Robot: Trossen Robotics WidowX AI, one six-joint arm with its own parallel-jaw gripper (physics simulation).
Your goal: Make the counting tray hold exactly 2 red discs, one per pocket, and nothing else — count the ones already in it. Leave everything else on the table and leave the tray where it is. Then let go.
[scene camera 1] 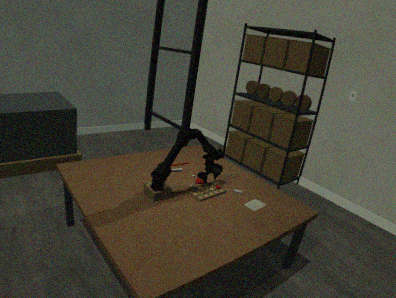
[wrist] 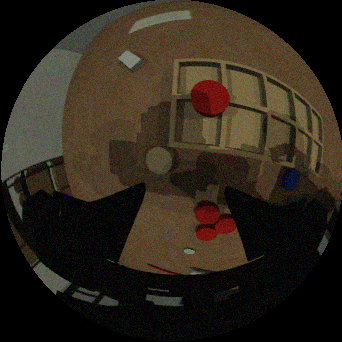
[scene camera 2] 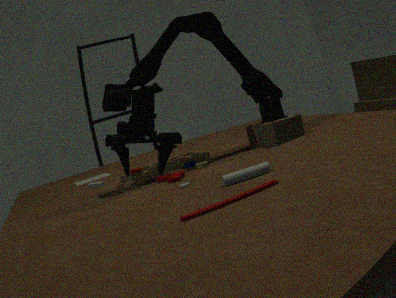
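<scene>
The counting tray [scene camera 1: 209,196] [scene camera 2: 200,156] [wrist: 175,77] has two rows of pockets. One red disc [scene camera 1: 218,187] [scene camera 2: 136,170] [wrist: 210,98] lies at its left end in the wrist view, appearing to rest across the dividers rather than flat inside one pocket. Three red discs lie close together on the table beside the tray; one red disc [wrist: 207,212] is nearer the tray, and another red disc [wrist: 225,224] and a third red disc [wrist: 206,233] are beside it. My gripper [scene camera 2: 145,174] [wrist: 185,188] is open and empty, low above the table beside the tray, with the three discs showing between its fingers in the wrist view.
A pale disc [wrist: 159,160] and a blue disc [scene camera 2: 189,164] [wrist: 291,179] lie beside the tray. A small pale block [scene camera 1: 238,190] [wrist: 131,59], a white card [scene camera 1: 255,204], a small white disc [scene camera 2: 184,185] [wrist: 189,251], a white cylinder [scene camera 2: 246,174] and a red rod [scene camera 2: 229,201] are farther out.
</scene>
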